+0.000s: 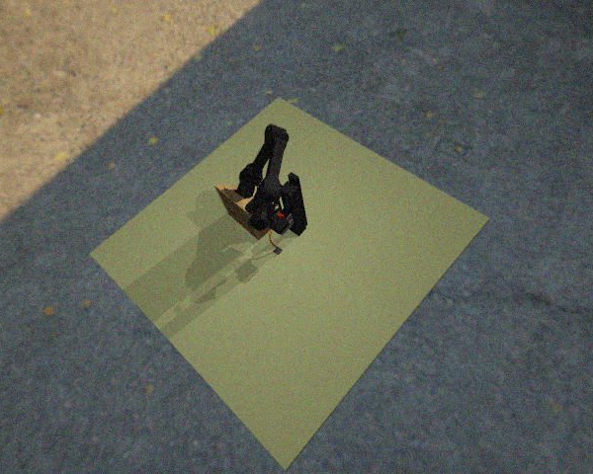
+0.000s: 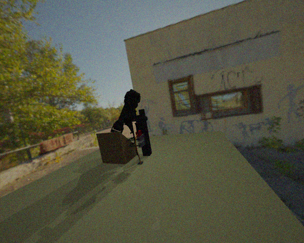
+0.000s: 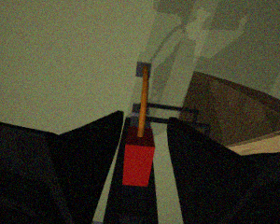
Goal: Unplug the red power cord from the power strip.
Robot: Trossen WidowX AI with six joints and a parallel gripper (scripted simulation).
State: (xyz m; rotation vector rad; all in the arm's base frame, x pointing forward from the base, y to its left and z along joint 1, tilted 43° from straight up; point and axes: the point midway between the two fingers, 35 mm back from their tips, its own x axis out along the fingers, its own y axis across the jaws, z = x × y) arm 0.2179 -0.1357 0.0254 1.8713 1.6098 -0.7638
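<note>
Now: the red plug 7 cm to the left of my gripper tip.
</note>
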